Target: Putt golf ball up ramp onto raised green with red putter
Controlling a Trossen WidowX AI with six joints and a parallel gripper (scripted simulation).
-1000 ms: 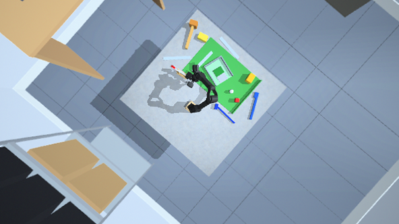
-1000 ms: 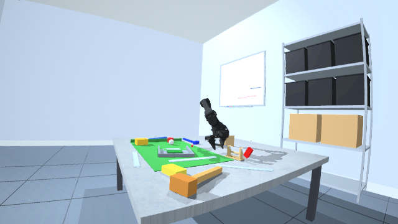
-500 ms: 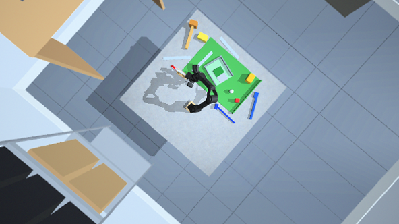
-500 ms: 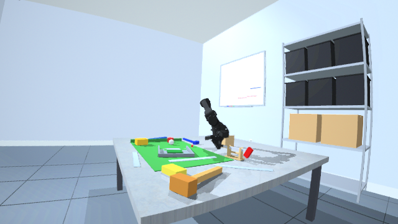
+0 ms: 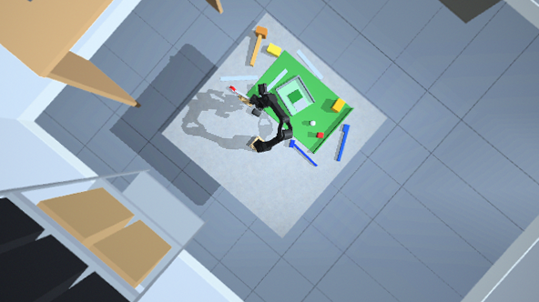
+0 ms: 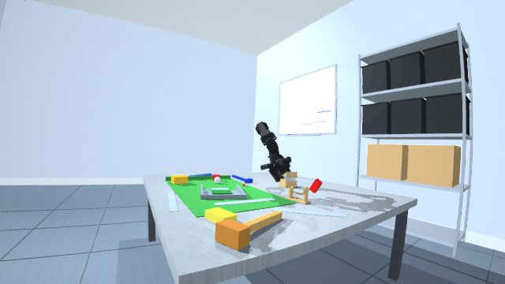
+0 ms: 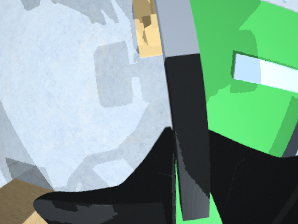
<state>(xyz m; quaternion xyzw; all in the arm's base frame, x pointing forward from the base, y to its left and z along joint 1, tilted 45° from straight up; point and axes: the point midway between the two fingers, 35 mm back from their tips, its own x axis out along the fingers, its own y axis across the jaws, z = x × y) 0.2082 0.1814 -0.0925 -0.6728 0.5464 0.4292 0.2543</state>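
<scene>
The red putter is 40 mm behind my gripper tip, 110 mm to the left of it and 20 mm above it. Round my gripper tip: grey frame 270 mm ahead, 100 mm to the right, 70 mm below; then white golf ball 220 mm ahead, 380 mm to the right, 50 mm below; then wooden stand 40 mm behind, 120 mm to the left, 40 mm below.
</scene>
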